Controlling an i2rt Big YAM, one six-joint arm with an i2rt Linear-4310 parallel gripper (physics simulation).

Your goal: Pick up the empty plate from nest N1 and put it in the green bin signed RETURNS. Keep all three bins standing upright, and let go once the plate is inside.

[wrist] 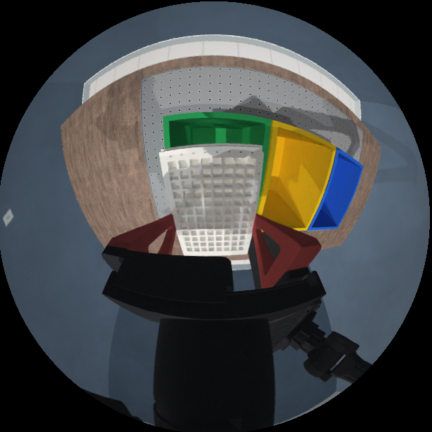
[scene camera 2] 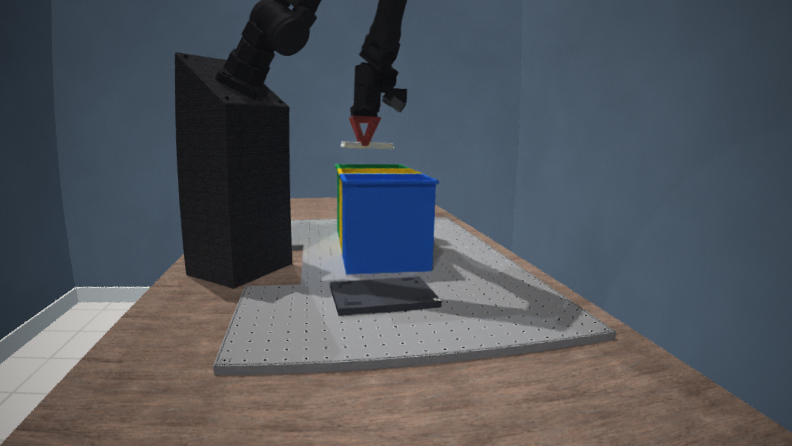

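The white plate with a grid of wells lies roughly level between the red fingers of my gripper, which is shut on it. It is above the bins, over the green bin in the wrist view, where it hides much of that bin's opening. A gap shows between the plate and the bin rims in the scene view. The green bin stands upright. The RETURNS sign and nest N1 cannot be made out.
The yellow bin and the blue bin stand upright in a row beside the green one. A dark flat nest lies before the blue bin on the perforated board. The black pedestal stands left.
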